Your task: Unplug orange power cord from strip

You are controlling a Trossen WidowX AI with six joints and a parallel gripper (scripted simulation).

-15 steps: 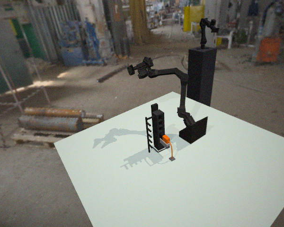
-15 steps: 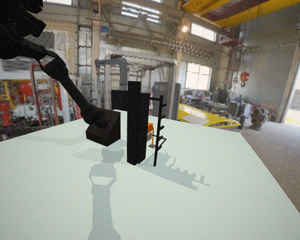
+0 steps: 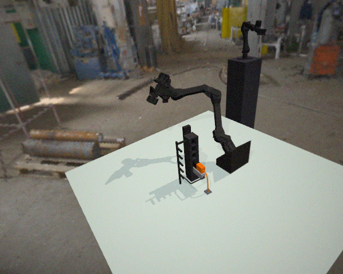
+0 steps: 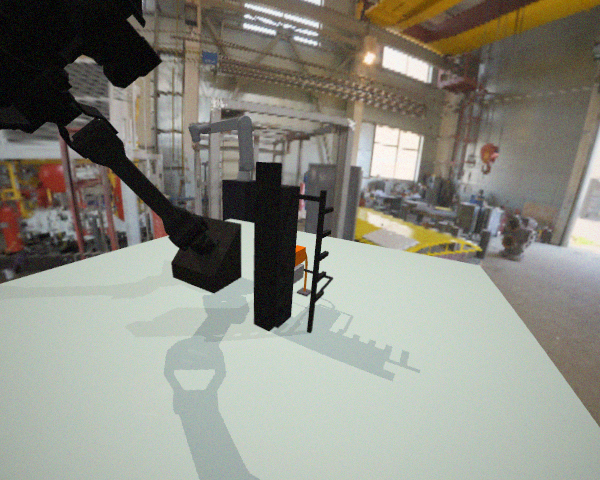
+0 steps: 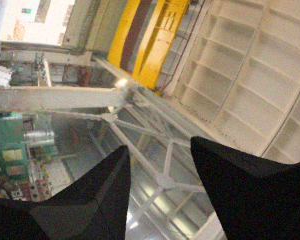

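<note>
Now: gripper tip 4 cm past the orange plug, 33 cm to the right of it and 38 cm above it. Also, from my gripper tip: dark post (5 cm behind, 23 cm to the left, 36 cm below).
</note>
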